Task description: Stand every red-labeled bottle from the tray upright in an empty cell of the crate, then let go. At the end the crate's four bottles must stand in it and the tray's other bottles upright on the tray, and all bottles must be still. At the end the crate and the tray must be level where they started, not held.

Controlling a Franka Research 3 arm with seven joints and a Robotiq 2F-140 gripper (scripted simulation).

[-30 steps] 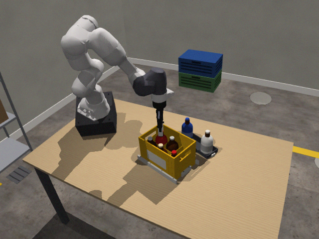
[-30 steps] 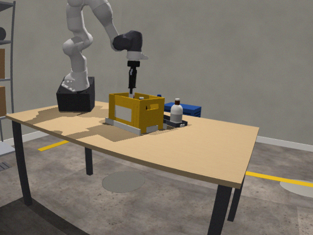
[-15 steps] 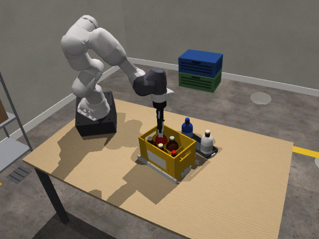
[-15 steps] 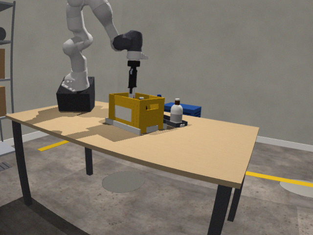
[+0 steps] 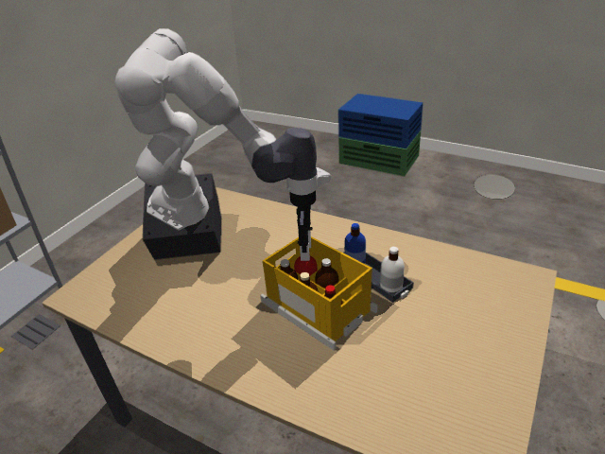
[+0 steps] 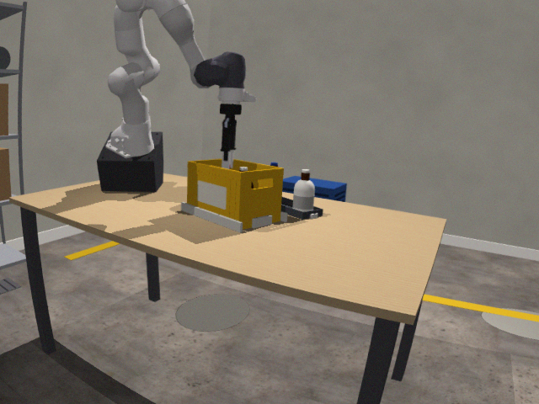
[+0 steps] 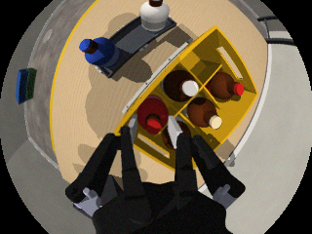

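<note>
Right now my hand is 9 cm above the red-labeled bottle. From my hand the other things lie so: blue-labeled bottle: 12 cm ahead, 17 cm to the left, 9 cm below; then white-labeled bottle: 27 cm ahead, 7 cm to the left, 9 cm below; then yellow crate: 6 cm ahead, 8 cm to the right, 9 cm below.
</note>
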